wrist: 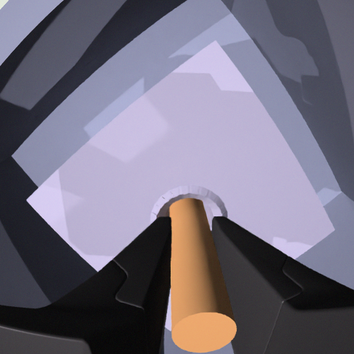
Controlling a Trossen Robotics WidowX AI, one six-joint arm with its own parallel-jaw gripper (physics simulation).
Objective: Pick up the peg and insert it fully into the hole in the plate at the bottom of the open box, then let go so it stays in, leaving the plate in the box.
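Note:
An orange peg point(197, 260) stands between the two black fingers in the wrist view, its round near end at the bottom of the view. My gripper point(190, 229) is shut on the peg. The peg's far end lies over the hole point(162, 206), whose pale bevelled rim shows around it; whether the tip is inside the hole or just above it I cannot tell. The pale lilac square plate point(220, 135) lies on the bottom of the open box point(45, 145). The fingertips and peg hide the near part of the hole.
The box's dark wall point(55, 85) rises at the upper left and a grey wall point(295, 100) rises at the right. A strip of box floor shows between the plate's edges and these walls. Shadows fall across the plate and walls.

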